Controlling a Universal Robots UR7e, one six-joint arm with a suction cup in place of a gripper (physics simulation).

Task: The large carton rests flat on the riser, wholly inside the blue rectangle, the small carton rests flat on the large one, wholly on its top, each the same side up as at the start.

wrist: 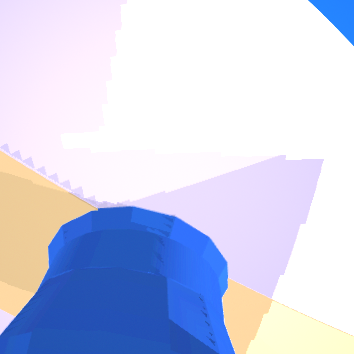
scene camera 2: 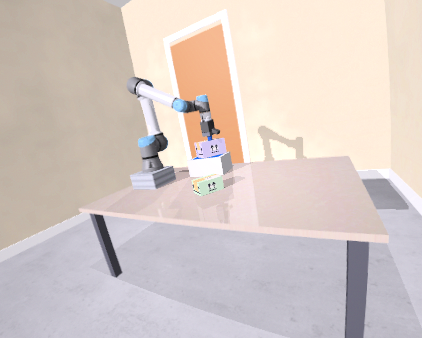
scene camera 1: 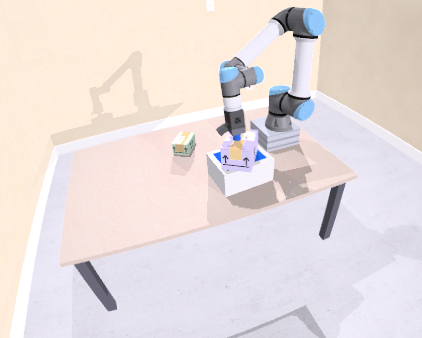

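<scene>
The large lavender carton (scene camera 1: 238, 163) (scene camera 2: 215, 148) (wrist: 225, 215) is upright over the white riser (scene camera 1: 250, 180) (scene camera 2: 210, 166), arrows pointing up. It looks turned relative to the riser. In scene camera 1 its lower front corner shows past the riser's front top edge; whether it lies wholly inside the blue rectangle (scene camera 1: 262, 157) (wrist: 341, 14) I cannot tell, as the carton hides the front part. My blue suction cup (scene camera 1: 237, 137) (scene camera 2: 210, 138) (wrist: 135, 220) is at the carton's top, by the tape, with suction off. The small green carton (scene camera 1: 183, 145) (scene camera 2: 210, 185) stands upright on the table, apart from the riser.
The arm's grey striped base block (scene camera 1: 281, 141) (scene camera 2: 153, 179) stands on the table (scene camera 1: 130, 200) (scene camera 2: 300, 200) close beside the riser. The arm reaches over from that block. Walls stand behind the table, and a door (scene camera 2: 204, 75) shows in scene camera 2.
</scene>
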